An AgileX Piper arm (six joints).
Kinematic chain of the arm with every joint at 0, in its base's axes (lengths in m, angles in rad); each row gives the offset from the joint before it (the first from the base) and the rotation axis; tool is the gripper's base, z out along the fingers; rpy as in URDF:
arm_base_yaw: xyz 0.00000 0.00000 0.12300 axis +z
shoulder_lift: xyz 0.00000 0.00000 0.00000 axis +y
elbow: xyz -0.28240 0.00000 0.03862 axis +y
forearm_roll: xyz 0.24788 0.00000 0.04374 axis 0.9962 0 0.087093
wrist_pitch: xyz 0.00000 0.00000 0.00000 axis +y
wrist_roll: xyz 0.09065 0.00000 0.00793 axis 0.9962 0 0.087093
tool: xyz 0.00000 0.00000 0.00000 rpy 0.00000 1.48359 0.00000
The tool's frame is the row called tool.
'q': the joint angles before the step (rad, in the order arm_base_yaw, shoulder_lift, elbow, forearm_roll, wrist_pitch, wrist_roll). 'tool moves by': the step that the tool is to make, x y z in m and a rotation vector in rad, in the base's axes. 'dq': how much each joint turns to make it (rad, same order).
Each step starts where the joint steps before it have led.
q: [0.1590, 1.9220, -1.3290, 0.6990, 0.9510, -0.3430]
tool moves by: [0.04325, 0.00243, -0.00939, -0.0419, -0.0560, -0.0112]
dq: [-0.0010, 0.1390, -0.1940, -0.0610, -0.0150, 0.0360]
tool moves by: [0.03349, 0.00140, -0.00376, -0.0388, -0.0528, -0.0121]
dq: [0.0000, 0.1070, -0.1750, -0.0650, 0.0010, 0.0461]
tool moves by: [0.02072, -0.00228, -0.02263, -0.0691, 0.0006, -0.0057]
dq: [0.0000, 0.1020, -0.1050, -0.0860, -0.0030, 0.0419]
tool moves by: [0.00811, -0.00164, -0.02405, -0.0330, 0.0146, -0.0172]
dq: [0.0000, 0.0630, -0.0260, -0.0340, -0.0280, 0.0210]
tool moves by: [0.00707, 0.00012, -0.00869, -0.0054, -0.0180, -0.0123]
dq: [0.0000, 0.0330, -0.0270, -0.0050, -0.0270, 0.0040]
